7 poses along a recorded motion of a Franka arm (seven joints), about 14 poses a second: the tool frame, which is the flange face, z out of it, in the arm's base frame.
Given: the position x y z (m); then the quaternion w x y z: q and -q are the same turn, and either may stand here.
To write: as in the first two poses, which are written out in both.
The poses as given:
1: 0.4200, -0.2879, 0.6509, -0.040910, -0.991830, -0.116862, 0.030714
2: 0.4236, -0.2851, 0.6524, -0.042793, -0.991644, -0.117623, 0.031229
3: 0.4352, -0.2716, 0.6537, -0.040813, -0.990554, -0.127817, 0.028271
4: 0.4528, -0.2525, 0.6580, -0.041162, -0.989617, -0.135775, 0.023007
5: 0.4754, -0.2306, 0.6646, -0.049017, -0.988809, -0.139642, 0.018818
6: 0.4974, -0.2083, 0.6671, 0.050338, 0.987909, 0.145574, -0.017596
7: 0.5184, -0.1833, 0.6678, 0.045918, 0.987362, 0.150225, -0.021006
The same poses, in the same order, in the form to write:
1: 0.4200, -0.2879, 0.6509, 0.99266, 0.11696, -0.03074, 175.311
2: 0.4236, -0.2851, 0.6524, 0.99255, 0.11773, -0.03126, 175.095
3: 0.4352, -0.2716, 0.6537, 0.99138, 0.12792, -0.02829, 175.322
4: 0.4528, -0.2525, 0.6580, 0.99046, 0.13589, -0.02303, 175.282
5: 0.4754, -0.2306, 0.6646, 0.99000, 0.13981, -0.01884, 174.381
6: 0.4974, -0.2083, 0.6671, 0.98916, 0.14576, -0.01762, 174.229
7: 0.5184, -0.1833, 0.6678, 0.98840, 0.15038, -0.02103, 174.736
